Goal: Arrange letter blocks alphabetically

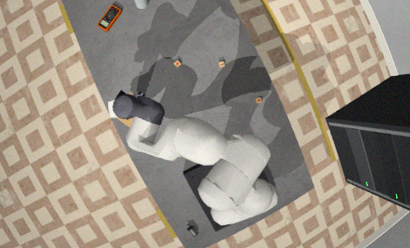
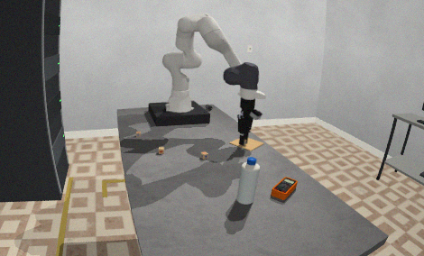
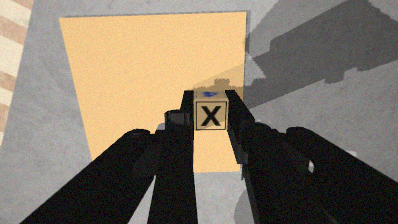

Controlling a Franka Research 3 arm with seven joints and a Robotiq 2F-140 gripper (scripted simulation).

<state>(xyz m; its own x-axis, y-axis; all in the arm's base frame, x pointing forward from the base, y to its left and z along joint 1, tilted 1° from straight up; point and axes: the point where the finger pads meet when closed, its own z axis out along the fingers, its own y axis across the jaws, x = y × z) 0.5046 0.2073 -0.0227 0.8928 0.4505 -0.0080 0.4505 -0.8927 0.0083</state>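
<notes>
My gripper is now 20 mm past the tan mat, 40 mm to the right of it and 40 mm above it. Round my hand: white bottle (470 mm ahead, 230 mm to the right, 40 mm above); red k block (240 mm behind, 520 mm to the right, 30 mm below).
</notes>
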